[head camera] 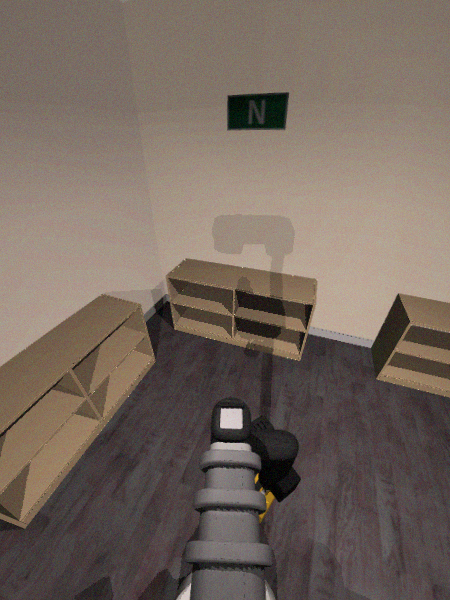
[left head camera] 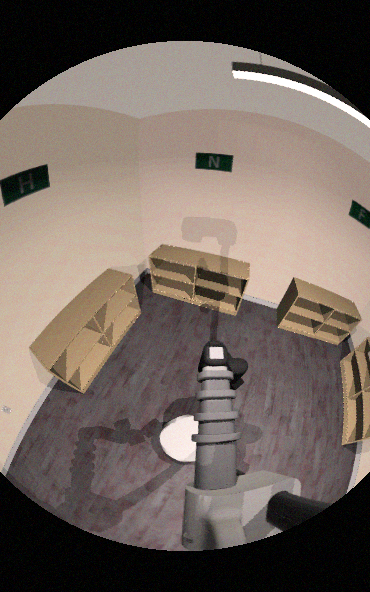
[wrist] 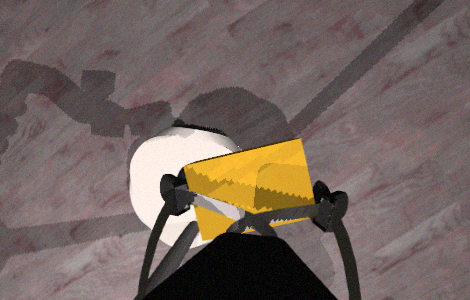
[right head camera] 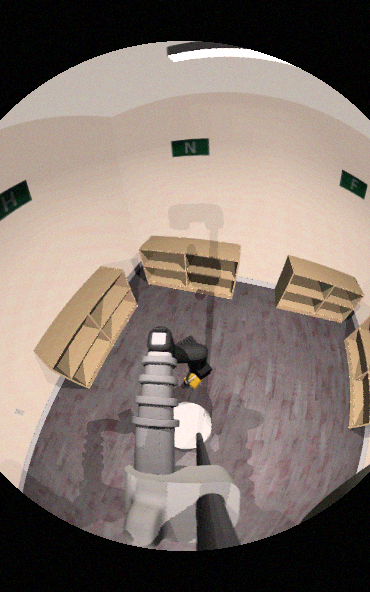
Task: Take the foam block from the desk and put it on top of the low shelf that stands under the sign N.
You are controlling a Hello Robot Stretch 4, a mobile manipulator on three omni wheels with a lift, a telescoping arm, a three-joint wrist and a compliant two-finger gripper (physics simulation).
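Frame: origin at the robot's base, x up, y ahead, z left, level; millimetres.
Seen in the pictures: gripper, between the fingertips: point(wrist: 253, 189) point(right head camera: 196, 378); robot's base, origin of its link: point(left head camera: 185, 436) point(right head camera: 186, 424).
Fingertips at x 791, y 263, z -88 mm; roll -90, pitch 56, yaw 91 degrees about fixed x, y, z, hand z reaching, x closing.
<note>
Pixels of each thing's top centre, then the offset from my fingertips to it. "pt": a spot on its surface instead. Level surfaces: height alone.
- yellow foam block, centre of its top: point(wrist: 249, 193) point(head camera: 261, 492) point(right head camera: 195, 375) dx +46, dy +5, dz +6 mm
- low shelf, height of its surface: dx -208 mm
- sign H, centre of its top: point(left head camera: 23, 170) point(right head camera: 4, 190) dx +1034, dy +678, dz +1314 mm
- third shelf, a spot on its surface: point(head camera: 390, 332) pt dx -454, dy +1148, dz -1149 mm
The yellow foam block point(wrist: 280, 175) point(right head camera: 194, 381) sits between the two fingertips of my gripper point(wrist: 253, 189) in the wrist view, with a pad against each end. In the head camera view a small part of the yellow block point(head camera: 267, 505) shows beside the arm; the fingers are hidden there. The low shelf point(head camera: 250, 276) point(left head camera: 200, 254) point(right head camera: 190, 243) stands against the wall ahead, beyond the gripper, under the green sign N point(head camera: 257, 111) point(left head camera: 214, 162) point(right head camera: 190, 147). My gripper is shut on the block and holds it above the floor, short of the shelf. The desk does not show.
A second shelf point(head camera: 75, 345) point(left head camera: 85, 312) point(right head camera: 82, 312) stands at the left, near sign H point(left head camera: 25, 184) point(right head camera: 11, 199). A third shelf point(head camera: 390, 332) point(left head camera: 286, 302) point(right head camera: 284, 282) stands to the right, near sign F point(left head camera: 361, 214) point(right head camera: 353, 184). The robot's white round base point(left head camera: 180, 438) point(right head camera: 192, 425) point(wrist: 155, 175) is below the arm.
</note>
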